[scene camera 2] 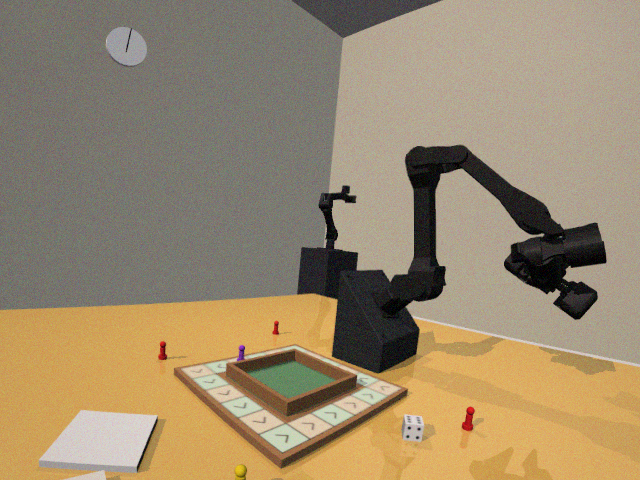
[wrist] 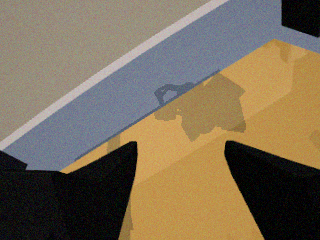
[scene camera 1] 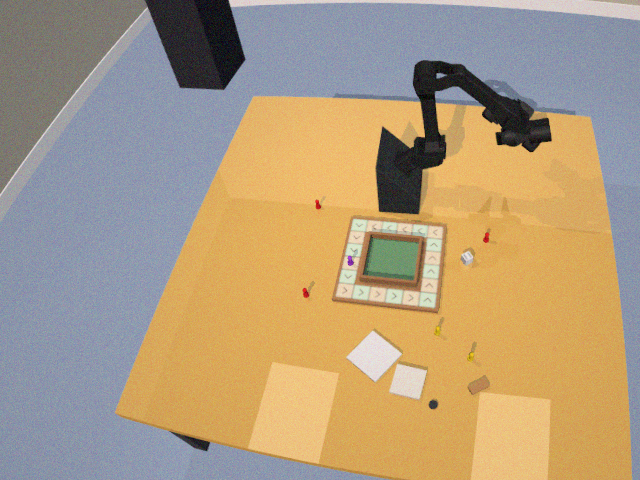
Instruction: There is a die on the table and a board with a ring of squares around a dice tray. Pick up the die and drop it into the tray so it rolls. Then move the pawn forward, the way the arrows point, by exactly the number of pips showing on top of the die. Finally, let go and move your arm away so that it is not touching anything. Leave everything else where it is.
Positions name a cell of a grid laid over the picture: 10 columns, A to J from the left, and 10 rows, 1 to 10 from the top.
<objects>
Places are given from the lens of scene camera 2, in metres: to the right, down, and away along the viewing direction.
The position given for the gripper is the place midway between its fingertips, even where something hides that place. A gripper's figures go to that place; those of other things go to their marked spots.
gripper (scene camera 2: I7): 0.50, 0.12, 0.62
green dice tray (scene camera 2: E8): -0.05, 0.23, 0.53
</objects>
